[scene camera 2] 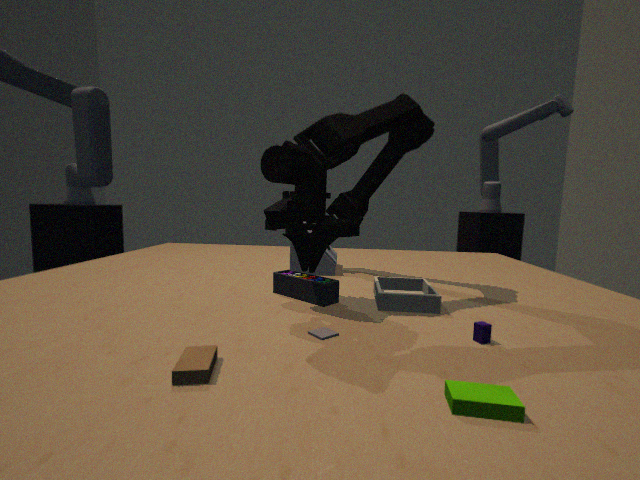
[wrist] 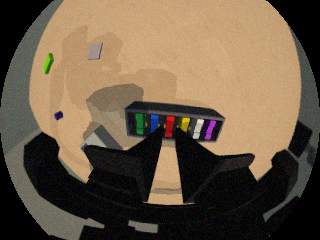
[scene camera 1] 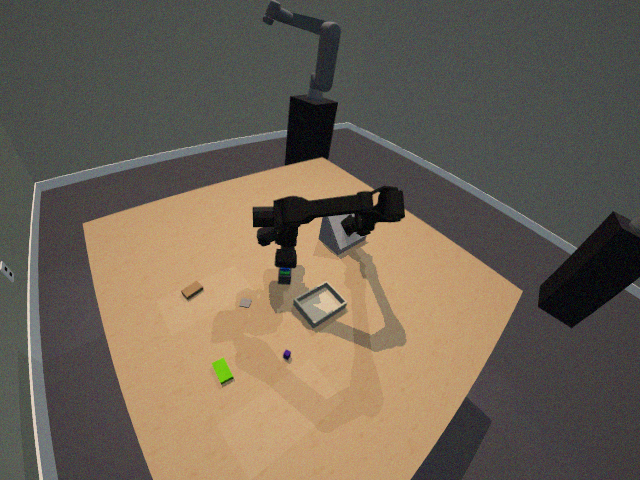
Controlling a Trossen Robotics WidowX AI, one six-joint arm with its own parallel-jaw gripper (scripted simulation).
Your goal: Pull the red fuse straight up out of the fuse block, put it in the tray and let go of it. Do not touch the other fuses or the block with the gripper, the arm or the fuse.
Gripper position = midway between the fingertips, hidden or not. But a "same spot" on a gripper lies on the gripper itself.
My gripper shows in scene camera 2, in the wrist view and in scene camera 1 [285, 261]. One and the same spot on my gripper: [wrist: 226, 183] is [scene camera 2: 293, 230].
